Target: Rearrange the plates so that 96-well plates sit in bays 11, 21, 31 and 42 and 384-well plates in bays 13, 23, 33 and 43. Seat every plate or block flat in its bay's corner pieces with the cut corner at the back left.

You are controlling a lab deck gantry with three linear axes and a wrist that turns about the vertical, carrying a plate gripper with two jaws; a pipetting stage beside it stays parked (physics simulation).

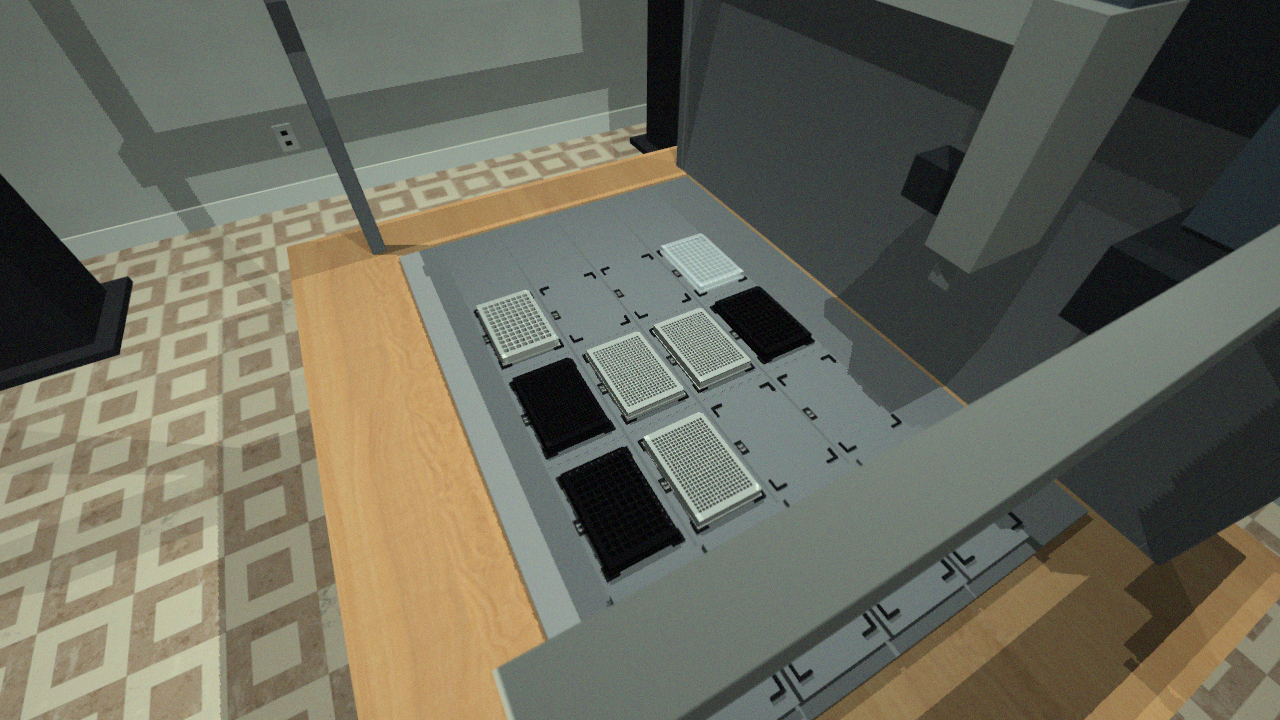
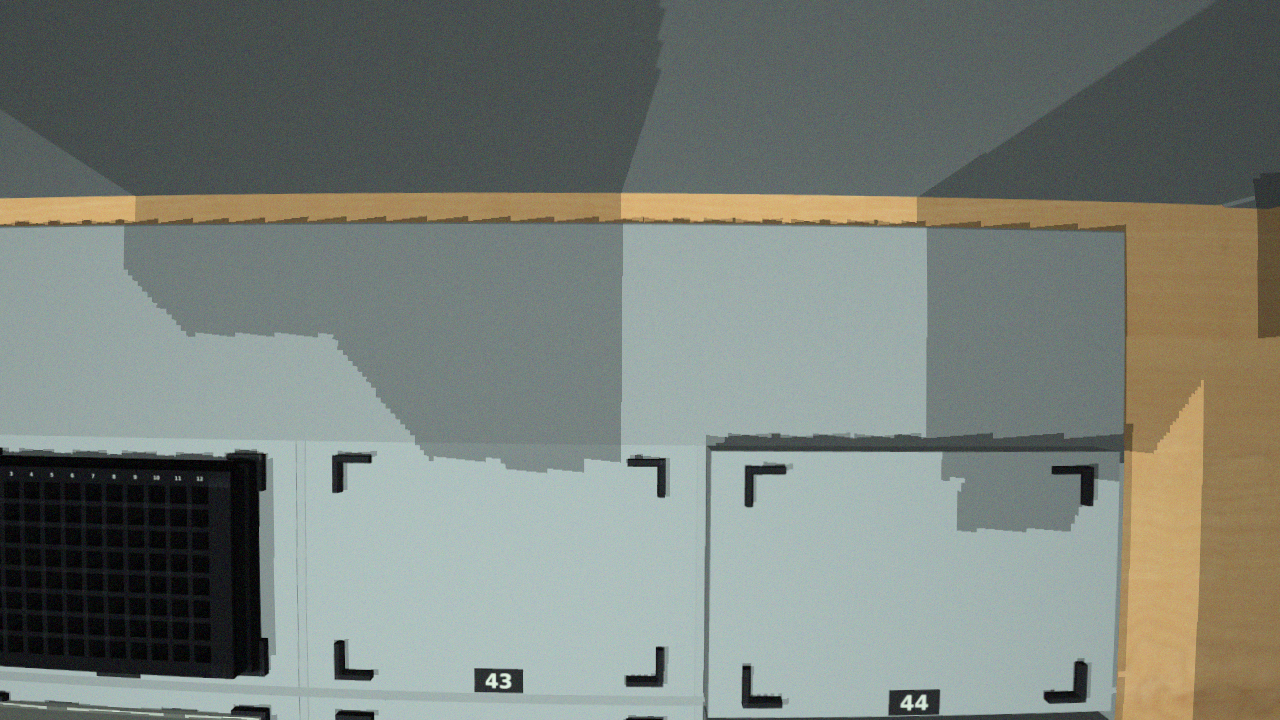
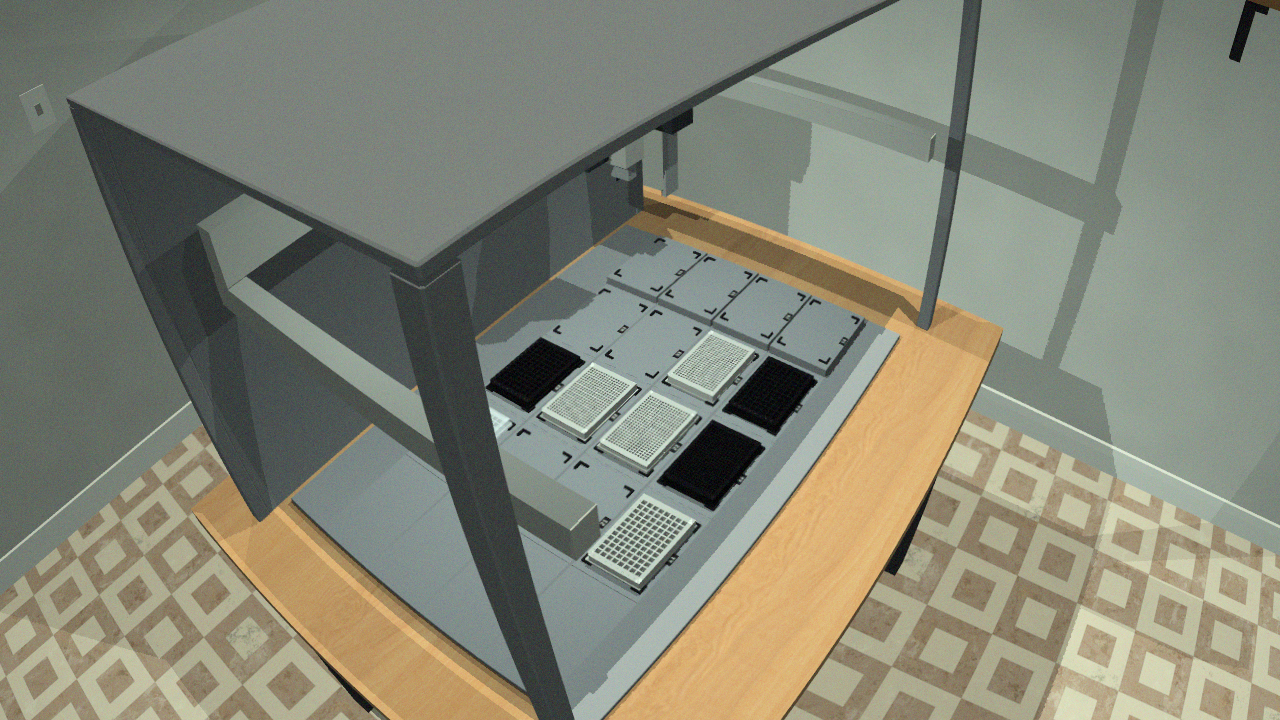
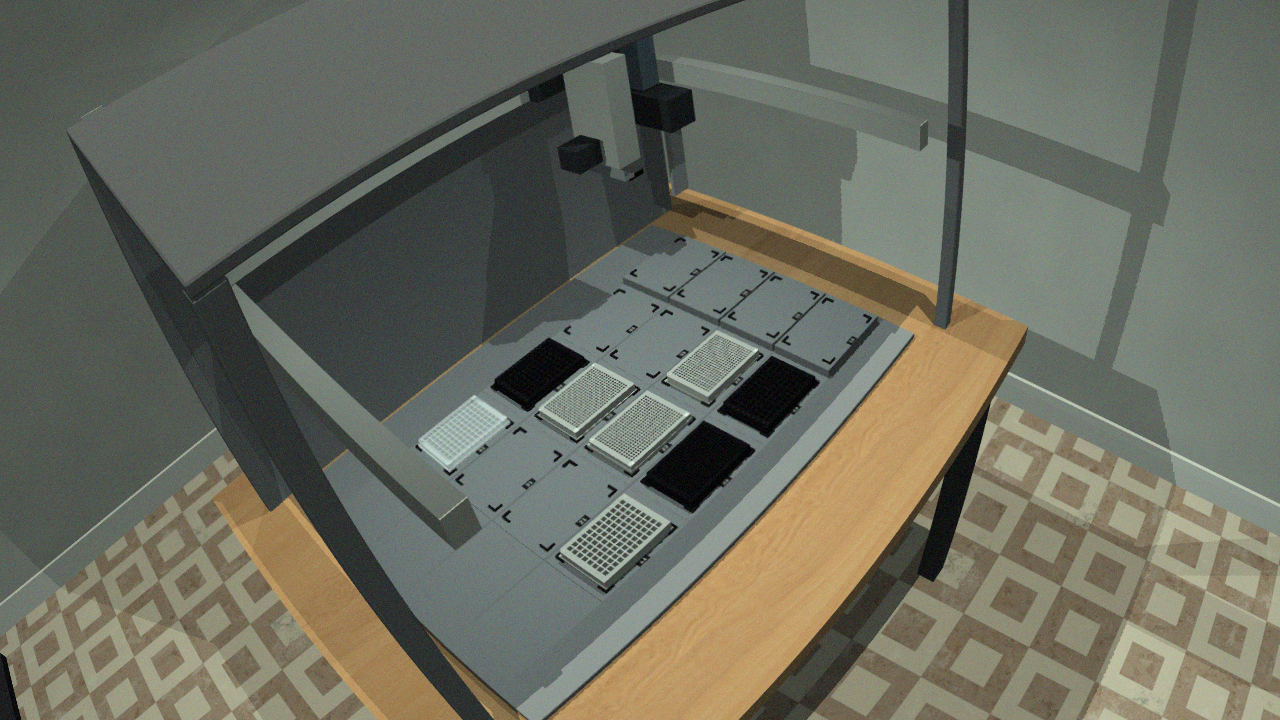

Labels:
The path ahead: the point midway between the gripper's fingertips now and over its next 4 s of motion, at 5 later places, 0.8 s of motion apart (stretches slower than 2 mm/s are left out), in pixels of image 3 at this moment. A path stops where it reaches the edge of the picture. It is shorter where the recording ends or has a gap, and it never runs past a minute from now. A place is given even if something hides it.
My gripper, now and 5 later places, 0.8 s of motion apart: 645,184; 655,257; 708,298; 730,310; 679,322; 646,348

